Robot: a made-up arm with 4 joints.
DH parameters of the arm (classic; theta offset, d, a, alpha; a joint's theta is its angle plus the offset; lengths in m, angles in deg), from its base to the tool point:
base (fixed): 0 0 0 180
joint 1: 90 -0.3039 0.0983 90
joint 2: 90 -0.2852 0.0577 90
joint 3: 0 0.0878 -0.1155 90
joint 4: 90 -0.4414 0.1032 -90
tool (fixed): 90 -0.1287 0 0
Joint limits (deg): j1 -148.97..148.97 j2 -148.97..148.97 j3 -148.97..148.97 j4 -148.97..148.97
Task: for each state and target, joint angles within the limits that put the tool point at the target. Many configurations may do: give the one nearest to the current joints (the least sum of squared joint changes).
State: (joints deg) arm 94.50 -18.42 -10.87 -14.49
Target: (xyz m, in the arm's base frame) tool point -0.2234 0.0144 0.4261
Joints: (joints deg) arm 131.58 -25.12 23.63 -26.47
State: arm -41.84 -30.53 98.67 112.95
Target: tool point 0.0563 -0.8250 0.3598
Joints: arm -78.85 -12.76 138.42 127.92
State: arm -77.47 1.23 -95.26 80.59
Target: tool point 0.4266 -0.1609 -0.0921
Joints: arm -75.50 -15.95 -84.47 79.95
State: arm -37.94 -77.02 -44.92 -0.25
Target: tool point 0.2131 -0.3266 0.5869
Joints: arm -26.20 -103.90 -41.15 6.71
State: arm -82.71 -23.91 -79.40 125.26
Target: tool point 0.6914 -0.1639 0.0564
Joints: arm -102.88 -49.00 -123.73 112.62
